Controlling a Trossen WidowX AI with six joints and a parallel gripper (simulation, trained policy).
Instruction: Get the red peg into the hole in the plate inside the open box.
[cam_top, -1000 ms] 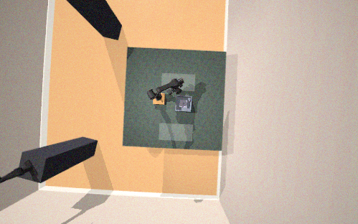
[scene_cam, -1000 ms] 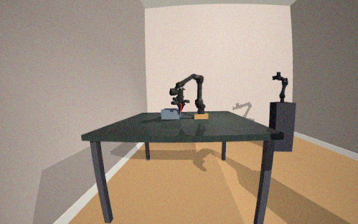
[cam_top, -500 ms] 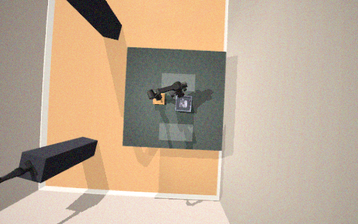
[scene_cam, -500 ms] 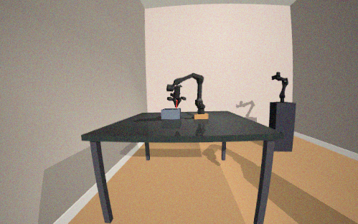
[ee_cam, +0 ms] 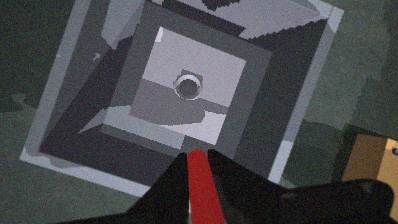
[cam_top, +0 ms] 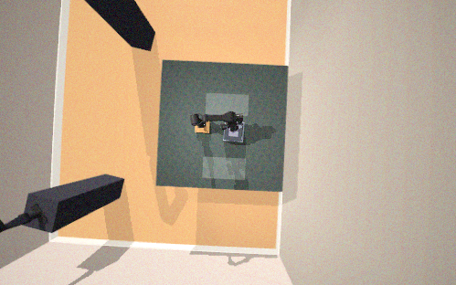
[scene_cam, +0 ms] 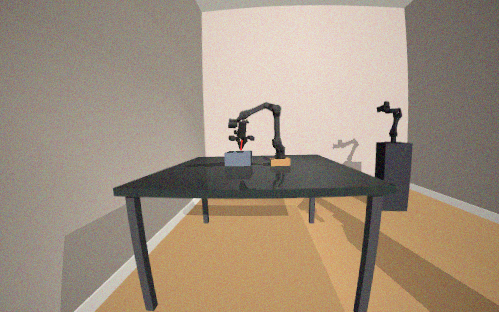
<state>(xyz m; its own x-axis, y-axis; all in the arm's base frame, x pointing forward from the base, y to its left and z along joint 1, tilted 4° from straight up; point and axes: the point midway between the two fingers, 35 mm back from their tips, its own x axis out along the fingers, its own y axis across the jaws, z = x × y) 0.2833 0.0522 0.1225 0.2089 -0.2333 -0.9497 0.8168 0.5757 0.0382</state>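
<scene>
Now: the red peg 3 cm above my gripper tip, 1 cm to the left of it and 1 cm behind it. From my gripper tip the other things lie so: plate 8 cm below, 4 cm to the right, 3 cm ahead; then grey box 10 cm below, 4 cm to the right, 3 cm ahead.
</scene>
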